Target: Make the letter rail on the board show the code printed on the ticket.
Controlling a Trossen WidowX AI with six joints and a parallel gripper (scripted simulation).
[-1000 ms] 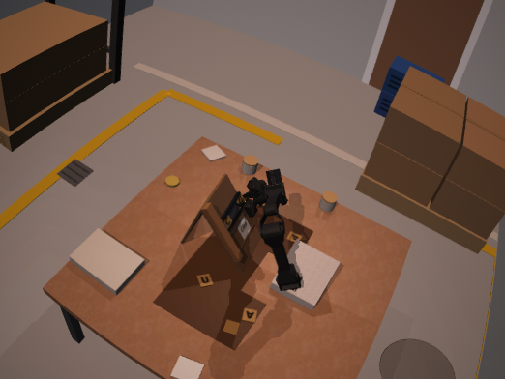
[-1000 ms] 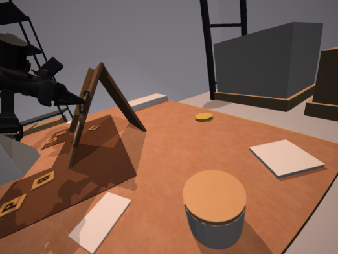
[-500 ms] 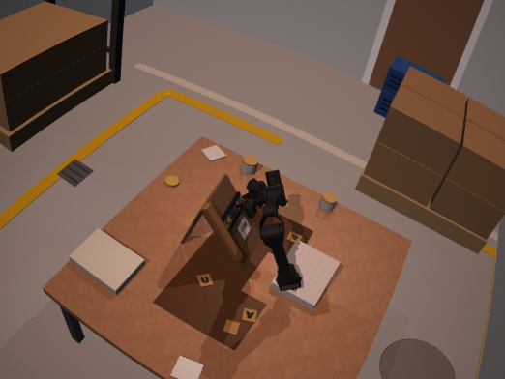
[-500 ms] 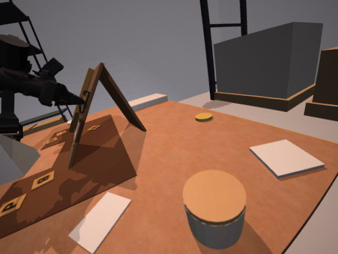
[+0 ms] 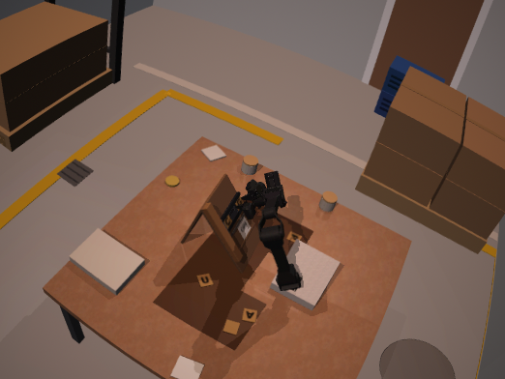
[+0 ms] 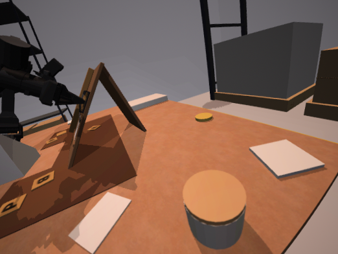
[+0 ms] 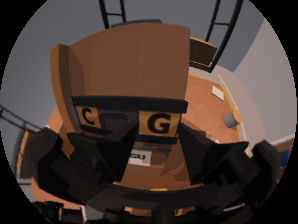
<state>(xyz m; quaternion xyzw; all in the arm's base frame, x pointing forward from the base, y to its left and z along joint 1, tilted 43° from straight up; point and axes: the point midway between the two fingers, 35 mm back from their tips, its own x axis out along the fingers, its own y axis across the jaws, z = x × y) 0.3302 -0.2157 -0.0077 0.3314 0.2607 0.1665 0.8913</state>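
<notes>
Now: gripper tip 60 mm past the white ticket, 40 mm to the right of it and 80 mm above it. Also, from my gripper tip: dark mat: 160 mm behind, 150 mm to the left, 180 mm below; yellow disc: 400 mm ahead, 90 mm to the right, 170 mm below; white card: 20 mm behind, 300 mm to the right, 180 mm below.
</notes>
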